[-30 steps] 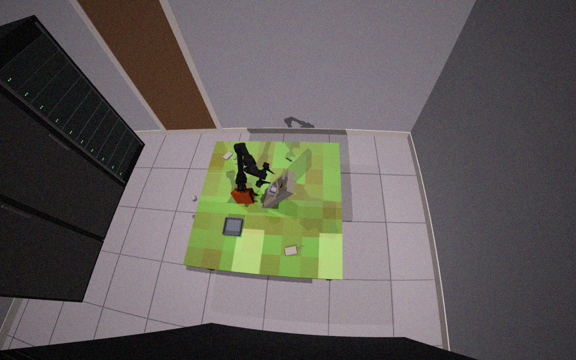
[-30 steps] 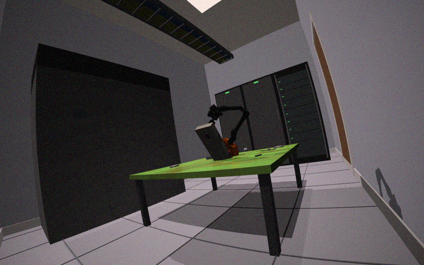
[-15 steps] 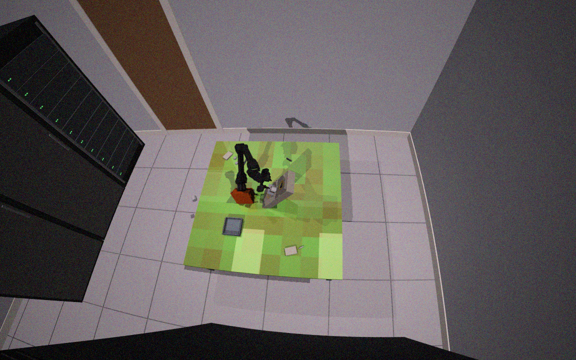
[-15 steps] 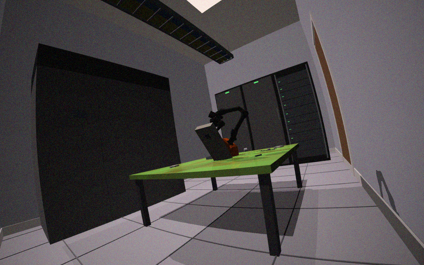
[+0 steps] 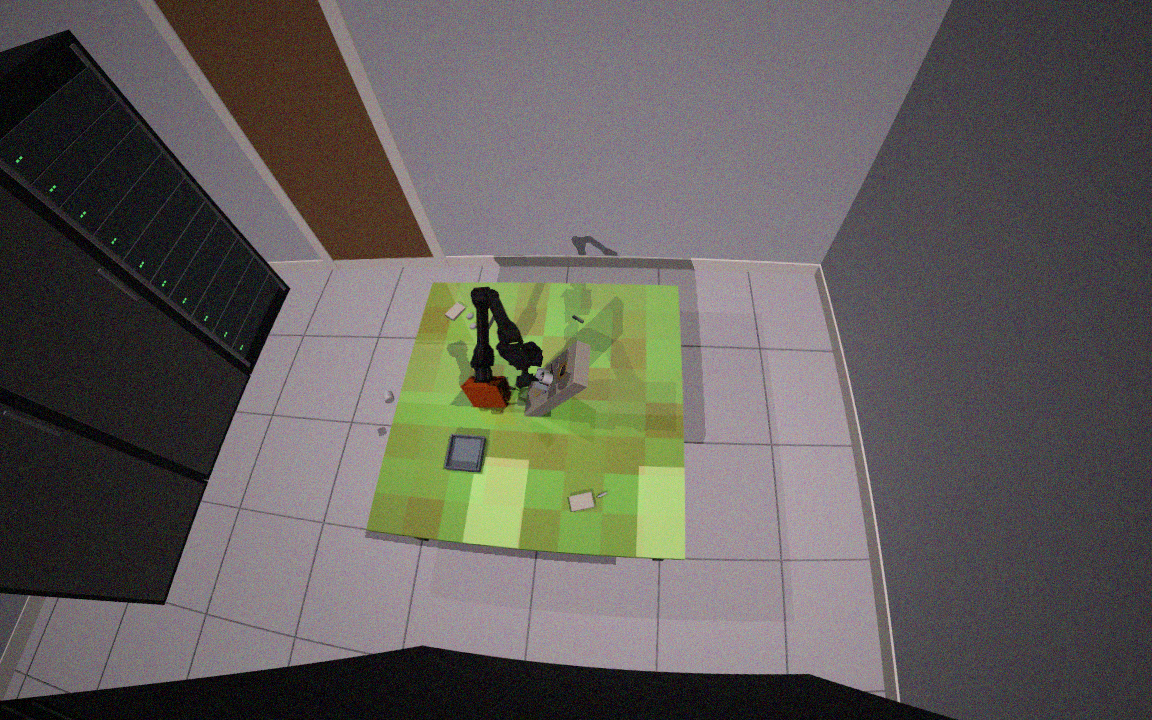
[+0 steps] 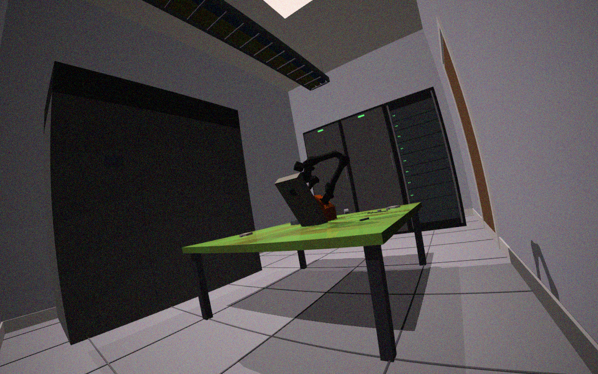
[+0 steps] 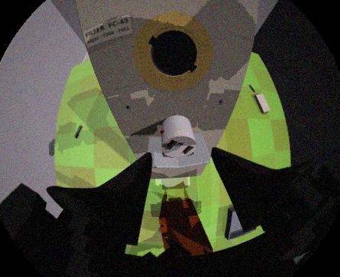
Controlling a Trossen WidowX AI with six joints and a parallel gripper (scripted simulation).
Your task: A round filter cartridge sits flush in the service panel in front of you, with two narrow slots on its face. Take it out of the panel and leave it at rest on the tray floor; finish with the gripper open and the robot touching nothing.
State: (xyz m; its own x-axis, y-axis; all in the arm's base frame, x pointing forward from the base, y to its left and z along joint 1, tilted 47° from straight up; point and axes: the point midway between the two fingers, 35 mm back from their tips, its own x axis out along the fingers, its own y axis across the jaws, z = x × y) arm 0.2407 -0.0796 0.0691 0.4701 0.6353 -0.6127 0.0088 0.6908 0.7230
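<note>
Right now the round filter cartridge is 40 mm below my gripper tip and 20 mm ahead of it. Also, from my gripper tip: small dark piece 420 mm to the left, 230 mm below, 110 mm ahead; grey service panel 60 mm ahead, 50 mm below; dark square tray 320 mm behind, 270 mm to the right, 230 mm below.
</note>
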